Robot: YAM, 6 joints.
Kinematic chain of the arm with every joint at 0, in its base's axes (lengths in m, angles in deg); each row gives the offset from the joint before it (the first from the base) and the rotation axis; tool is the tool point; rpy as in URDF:
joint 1: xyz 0 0 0.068 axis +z
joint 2: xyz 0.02 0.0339 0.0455 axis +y
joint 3: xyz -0.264 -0.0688 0 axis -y
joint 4: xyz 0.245 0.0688 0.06 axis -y
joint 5: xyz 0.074 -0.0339 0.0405 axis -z
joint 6: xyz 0.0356 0 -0.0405 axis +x
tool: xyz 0 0 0 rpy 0 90 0
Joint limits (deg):
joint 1: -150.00..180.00
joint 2: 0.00..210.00
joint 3: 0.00..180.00
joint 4: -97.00..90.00
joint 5: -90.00..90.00
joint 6: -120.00..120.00
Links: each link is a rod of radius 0.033 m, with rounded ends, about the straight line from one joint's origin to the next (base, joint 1, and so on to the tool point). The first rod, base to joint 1, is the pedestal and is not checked.
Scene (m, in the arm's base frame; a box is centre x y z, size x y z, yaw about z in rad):
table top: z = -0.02
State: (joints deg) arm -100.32 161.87 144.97 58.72 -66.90 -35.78
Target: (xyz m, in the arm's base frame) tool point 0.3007 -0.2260 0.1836
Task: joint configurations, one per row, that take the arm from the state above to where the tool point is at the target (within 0.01 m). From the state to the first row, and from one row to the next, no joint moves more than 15 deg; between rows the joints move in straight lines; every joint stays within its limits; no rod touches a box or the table.
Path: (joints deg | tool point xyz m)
1: -92.04 154.87 131.90 59.57 -69.78 -35.78 | 0.0128 -0.5781 0.2367
2: -83.76 147.86 118.83 60.43 -72.66 -35.78 | 0.0946 -0.5521 0.2316
3: -75.48 140.86 105.76 61.28 -75.54 -35.78 | 0.1673 -0.5084 0.2249
4: -67.19 133.86 92.69 62.13 -78.42 -35.78 | 0.2270 -0.4498 0.2168
5: -58.91 126.85 79.62 62.99 -81.29 -35.78 | 0.2703 -0.3802 0.2072
6: -50.63 119.85 66.55 63.84 -84.17 -35.78 | 0.2952 -0.3039 0.1961
7: -42.35 112.85 53.48 64.69 -87.05 -35.78 | 0.3007 -0.2260 0.1836

